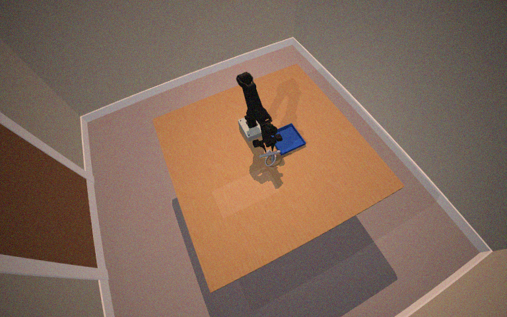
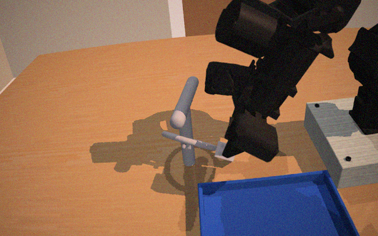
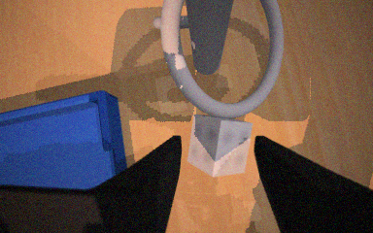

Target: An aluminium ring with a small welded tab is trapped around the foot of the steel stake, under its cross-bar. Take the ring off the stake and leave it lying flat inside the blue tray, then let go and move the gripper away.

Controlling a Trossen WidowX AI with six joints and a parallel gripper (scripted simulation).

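Now: the aluminium ring 50 mm ahead of my gripper tip and 20 mm to the right of it. Also, from my gripper tip: blue tray (40 mm behind, 160 mm to the left, 20 mm below).
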